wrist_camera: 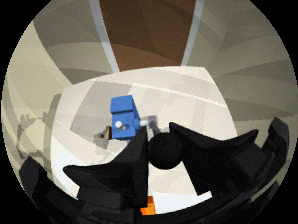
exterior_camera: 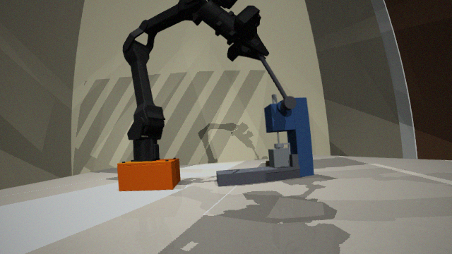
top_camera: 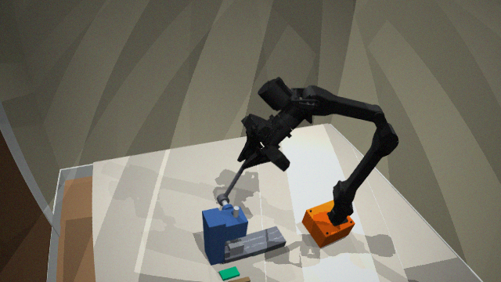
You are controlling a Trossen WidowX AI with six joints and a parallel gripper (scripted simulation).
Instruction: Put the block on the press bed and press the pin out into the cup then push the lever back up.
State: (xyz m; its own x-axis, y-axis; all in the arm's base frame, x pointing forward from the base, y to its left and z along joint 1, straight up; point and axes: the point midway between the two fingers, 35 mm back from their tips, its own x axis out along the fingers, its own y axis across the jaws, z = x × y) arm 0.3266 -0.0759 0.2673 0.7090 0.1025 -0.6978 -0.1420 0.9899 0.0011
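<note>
Now: gripper tip 1 cm short of the dark lever, 1 cm to the right of it and 5 cm above it. Round my gripper tip: round pin 3 cm ahead, 8 cm to the left, 24 cm below; then punch 3 cm ahead, 8 cm to the left, 16 cm below; then green tile 6 cm ahead, 16 cm to the left, 30 cm below.
</note>
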